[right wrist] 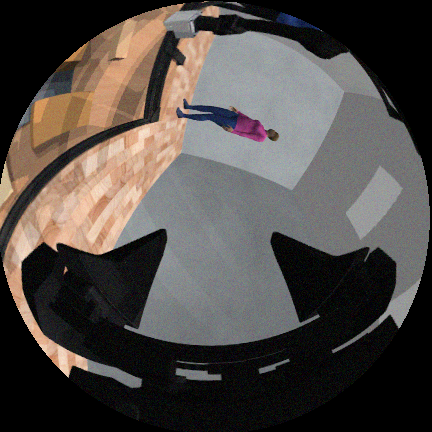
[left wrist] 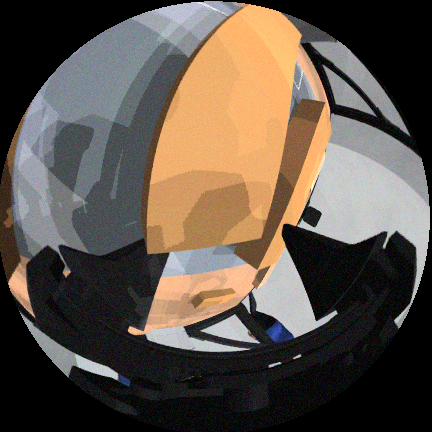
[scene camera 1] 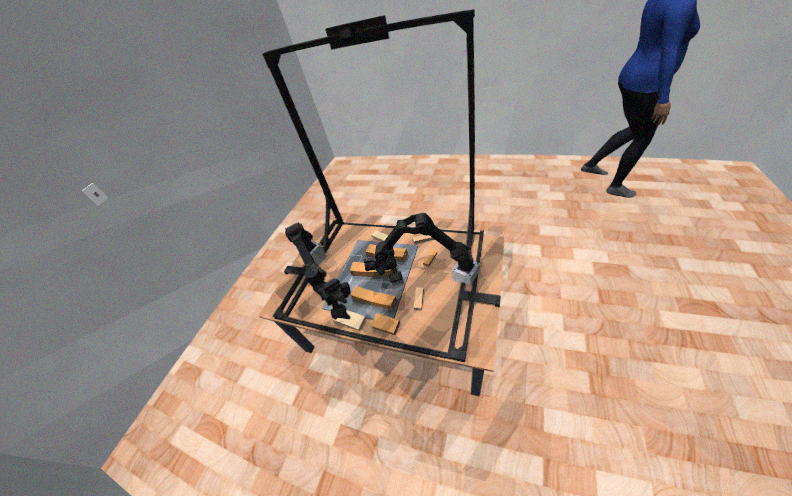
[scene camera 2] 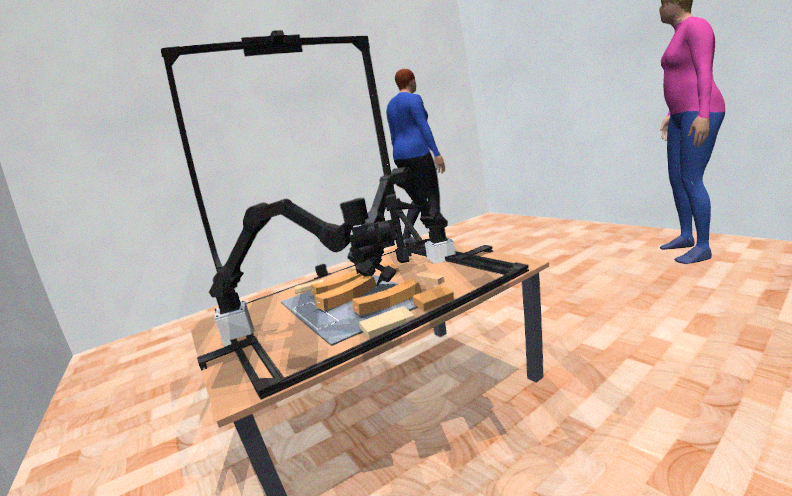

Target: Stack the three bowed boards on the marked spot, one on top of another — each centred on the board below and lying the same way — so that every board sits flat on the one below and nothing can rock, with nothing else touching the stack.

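Seen in the pictures: left gripper, fingertip midpoint: [left wrist: 228, 231] [scene camera 1: 395, 264]; right gripper, fingertip midpoint: [right wrist: 220, 236] [scene camera 1: 348, 310] [scene camera 2: 427, 222]; left arm's base, origin of the base link: [scene camera 1: 466, 266] [scene camera 2: 438, 240]; right arm's base, origin of the base link: [scene camera 1: 309, 247] [scene camera 2: 230, 308].
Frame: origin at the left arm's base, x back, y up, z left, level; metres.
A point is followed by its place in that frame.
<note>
Three orange bowed boards lie apart, side by side on the grey mat [scene camera 1: 359, 284] @[y -0.076, x -0.463, z 0.314 m] [scene camera 2: 334, 337] @[y -0.076, x -0.526, z 0.495 m]: the front board [scene camera 1: 374, 297] @[y -0.035, x -0.311, z 0.351 m] [scene camera 2: 382, 299] @[y -0.041, x -0.347, z 0.384 m], the middle board [scene camera 1: 360, 268] @[y -0.030, x -0.496, z 0.249 m] [scene camera 2: 344, 295] @[y -0.046, x -0.459, z 0.250 m] [left wrist: 215, 140] and the back board [scene camera 1: 400, 252] @[y -0.032, x -0.368, z 0.052 m] [scene camera 2: 327, 283] @[y -0.035, x -0.506, z 0.103 m] [left wrist: 300, 150] @[y -0.046, x -0.463, z 0.112 m]. White lines of the marked spot [scene camera 2: 330, 318] @[y -0.076, x -0.525, z 0.350 m] show on the mat, left of the boards in scene camera 2. My left gripper [scene camera 1: 385, 274] @[y -0.050, x -0.352, z 0.126 m] [scene camera 2: 377, 273] @[y -0.050, x -0.352, z 0.126 m] [left wrist: 228, 231] @[y -0.050, x -0.352, z 0.126 m] is open above the middle board, whose near end shows between its fingers. My right gripper [scene camera 1: 343, 302] @[y 0.211, x -0.205, z 0.540 m] [right wrist: 220, 236] @[y 0.211, x -0.205, z 0.540 m] is open and empty, raised near the front left of the mat in scene camera 1.
An orange block [scene camera 1: 385, 324] @[y -0.050, x -0.180, z 0.433 m] [scene camera 2: 433, 297] @[y -0.051, x -0.195, z 0.452 m] [right wrist: 60, 120] and a cream block [scene camera 1: 351, 320] @[y -0.057, x -0.340, z 0.502 m] [scene camera 2: 385, 321] @[y -0.058, x -0.370, z 0.515 m] lie near the front edge. Smaller pieces [scene camera 1: 418, 298] @[y -0.059, x -0.130, z 0.237 m] [scene camera 1: 429, 257] @[y -0.065, x -0.225, z -0.013 m] [scene camera 1: 378, 235] @[y -0.061, x -0.594, z -0.018 m] lie around the mat. A black frame [scene camera 1: 374, 340] @[y -0.063, x -0.181, z 0.518 m] borders the table. Two people stand beyond it.
</note>
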